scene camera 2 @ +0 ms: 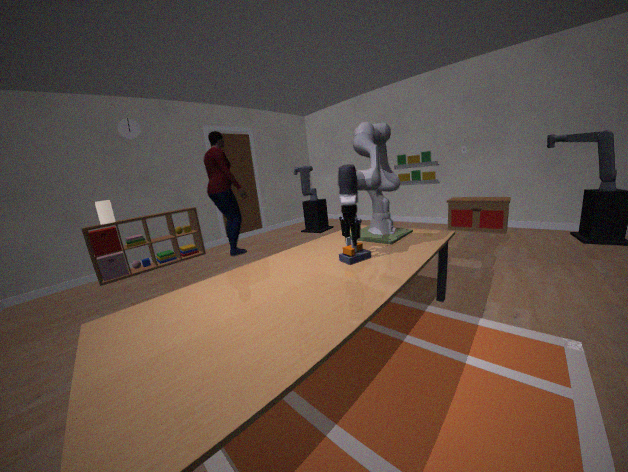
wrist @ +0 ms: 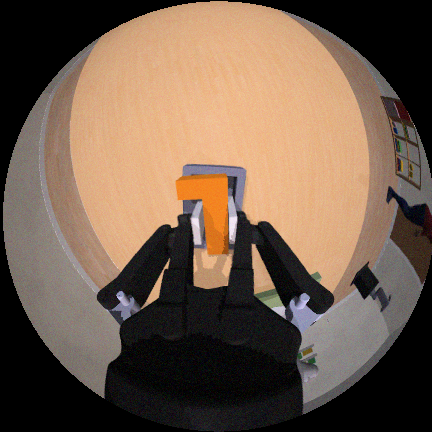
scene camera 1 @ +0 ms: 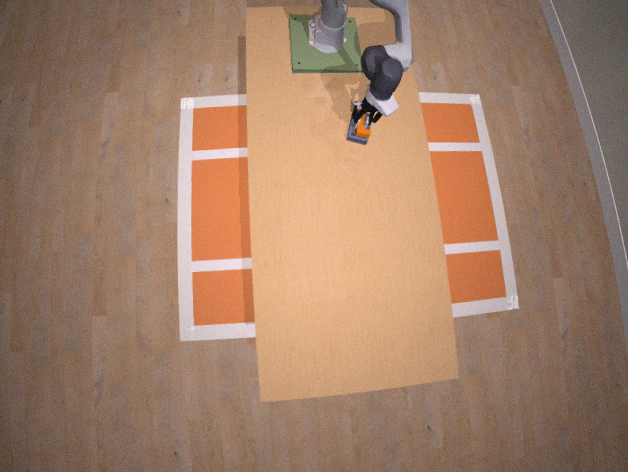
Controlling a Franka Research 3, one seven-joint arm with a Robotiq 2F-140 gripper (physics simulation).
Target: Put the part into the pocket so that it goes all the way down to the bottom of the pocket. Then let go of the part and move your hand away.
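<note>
The orange L-shaped part [scene camera 1: 363, 129] [scene camera 2: 349, 250] [wrist: 215, 192] is held flat between the fingers of my gripper [scene camera 1: 361, 116] [scene camera 2: 351, 240] [wrist: 215, 206], which is shut on its long leg. The grey-blue block with the pocket [scene camera 1: 356, 140] [scene camera 2: 355, 258] [wrist: 212, 168] stands on the table beneath the part. In the wrist view the part covers most of the pocket; a dark strip of the recess shows along its right side, and its short leg reaches past the block's left edge. The part stands above the block's rim; any gap between them cannot be told.
The wooden table [scene camera 1: 345, 228] [scene camera 2: 228, 324] [wrist: 215, 100] carries the block. The arm's green base plate [scene camera 1: 304, 60] [scene camera 2: 395, 234] is at the table's far end. In scene camera 2, a person [scene camera 2: 219, 172] stands behind the table, by a low shelf unit [scene camera 2: 145, 218].
</note>
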